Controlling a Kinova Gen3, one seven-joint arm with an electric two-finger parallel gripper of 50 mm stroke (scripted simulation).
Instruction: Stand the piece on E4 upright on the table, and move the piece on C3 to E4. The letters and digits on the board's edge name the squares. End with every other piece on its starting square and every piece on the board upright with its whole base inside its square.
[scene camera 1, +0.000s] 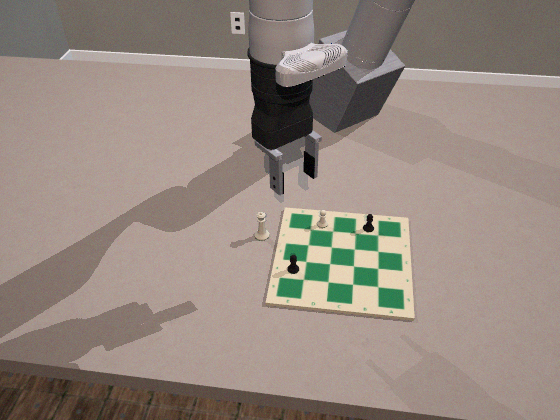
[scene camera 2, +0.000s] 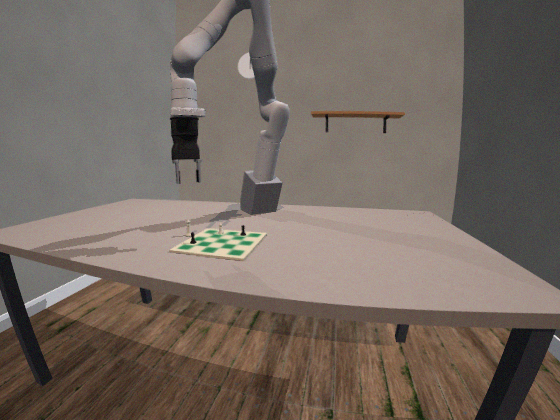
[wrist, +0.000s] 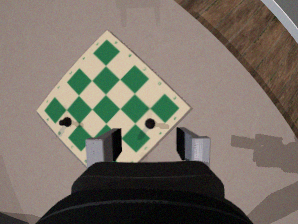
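Note:
Scene camera 1 gives me my gripper (scene camera 1: 293, 182) together with a chessboard (scene camera 1: 343, 269). In scene camera 2 I see the chessboard (scene camera 2: 231, 245), and my gripper (scene camera 2: 188, 182) is there too. The wrist view also shows my gripper (wrist: 148, 139) and the chessboard (wrist: 109, 87).

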